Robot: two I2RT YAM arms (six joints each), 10 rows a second.
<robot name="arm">
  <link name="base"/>
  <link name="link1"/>
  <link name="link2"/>
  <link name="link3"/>
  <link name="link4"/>
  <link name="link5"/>
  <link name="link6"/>
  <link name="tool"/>
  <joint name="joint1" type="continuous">
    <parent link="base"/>
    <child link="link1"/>
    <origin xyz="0 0 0.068" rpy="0 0 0"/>
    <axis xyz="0 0 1"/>
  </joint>
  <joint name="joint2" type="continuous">
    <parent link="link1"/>
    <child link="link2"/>
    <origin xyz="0.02 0.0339 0.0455" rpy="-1.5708 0 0"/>
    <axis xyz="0 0 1"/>
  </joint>
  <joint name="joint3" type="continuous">
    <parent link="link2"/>
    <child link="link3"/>
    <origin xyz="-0.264 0 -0.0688" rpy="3.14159 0 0"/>
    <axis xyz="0 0 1"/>
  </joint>
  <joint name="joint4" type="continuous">
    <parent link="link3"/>
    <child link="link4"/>
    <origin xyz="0.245 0.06 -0.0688" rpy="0 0 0"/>
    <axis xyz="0 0 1"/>
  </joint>
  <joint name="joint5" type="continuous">
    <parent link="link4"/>
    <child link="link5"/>
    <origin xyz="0.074 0.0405 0.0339" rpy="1.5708 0 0"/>
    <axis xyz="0 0 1"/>
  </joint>
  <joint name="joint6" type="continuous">
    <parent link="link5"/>
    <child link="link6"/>
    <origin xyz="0.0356 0 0.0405" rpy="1.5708 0 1.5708"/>
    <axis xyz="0 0 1"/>
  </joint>
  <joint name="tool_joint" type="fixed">
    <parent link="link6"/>
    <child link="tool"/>
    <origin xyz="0 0 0" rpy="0 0 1.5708"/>
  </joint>
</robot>
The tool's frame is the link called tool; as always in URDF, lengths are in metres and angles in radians. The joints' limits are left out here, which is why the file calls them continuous.
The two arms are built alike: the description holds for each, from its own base.
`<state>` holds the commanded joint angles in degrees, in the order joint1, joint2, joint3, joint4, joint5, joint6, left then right.
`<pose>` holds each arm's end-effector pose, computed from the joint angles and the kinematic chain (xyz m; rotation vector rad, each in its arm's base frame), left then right.
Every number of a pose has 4 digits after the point. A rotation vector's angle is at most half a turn.
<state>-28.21 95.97 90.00 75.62 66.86 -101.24 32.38 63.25 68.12 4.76 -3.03 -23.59</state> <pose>0.2735 -0.1839 0.4928 0.9415 1.1933 -2.1216 0.2086 0.1345 0.4482 -0.6978 1.2194 0.1644</pose>
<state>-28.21 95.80 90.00 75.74 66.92 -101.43 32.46 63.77 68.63 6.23 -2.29 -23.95</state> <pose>0.2724 -0.1833 0.4937 0.9445 1.1914 -2.1216 0.2101 0.1353 0.4519 -0.6811 1.1991 0.1518</pose>
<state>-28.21 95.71 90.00 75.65 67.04 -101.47 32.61 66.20 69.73 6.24 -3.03 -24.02</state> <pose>0.2719 -0.1831 0.4941 0.9464 1.1933 -2.1213 0.2199 0.1429 0.4486 -0.7036 1.2131 0.1616</pose>
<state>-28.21 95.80 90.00 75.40 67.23 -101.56 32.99 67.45 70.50 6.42 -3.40 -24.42</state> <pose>0.2727 -0.1835 0.4934 0.9455 1.2024 -2.1239 0.2239 0.1478 0.4483 -0.7190 1.2104 0.1658</pose>
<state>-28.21 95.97 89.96 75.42 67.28 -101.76 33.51 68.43 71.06 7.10 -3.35 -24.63</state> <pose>0.2737 -0.1841 0.4922 0.9429 1.2088 -2.1277 0.2264 0.1524 0.4487 -0.7240 1.2022 0.1697</pose>
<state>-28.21 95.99 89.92 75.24 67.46 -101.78 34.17 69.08 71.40 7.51 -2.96 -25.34</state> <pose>0.2741 -0.1843 0.4917 0.9434 1.2152 -2.1286 0.2274 0.1566 0.4487 -0.7325 1.1947 0.1642</pose>
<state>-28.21 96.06 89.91 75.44 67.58 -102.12 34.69 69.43 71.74 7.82 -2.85 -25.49</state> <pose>0.2742 -0.1845 0.4914 0.9445 1.2189 -2.1315 0.2271 0.1594 0.4498 -0.7356 1.1868 0.1683</pose>
